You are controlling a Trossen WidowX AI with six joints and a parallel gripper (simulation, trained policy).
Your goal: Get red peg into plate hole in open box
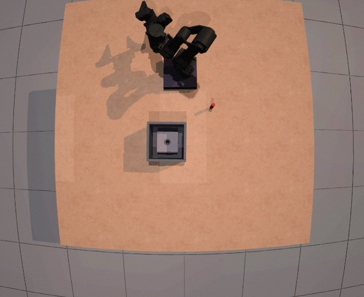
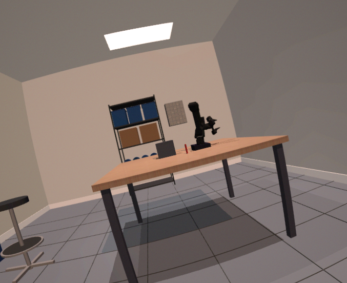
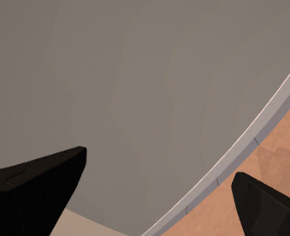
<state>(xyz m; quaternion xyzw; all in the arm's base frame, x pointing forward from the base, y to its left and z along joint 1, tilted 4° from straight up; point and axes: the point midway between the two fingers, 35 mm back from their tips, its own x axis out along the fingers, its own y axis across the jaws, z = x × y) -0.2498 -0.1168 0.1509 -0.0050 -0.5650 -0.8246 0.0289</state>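
Right now the red peg is 470 mm ahead of my gripper tip, 200 mm to the left of it and 150 mm below it. Round my gripper tip: plate 600 mm ahead, 140 mm below, 30 mm to the right.
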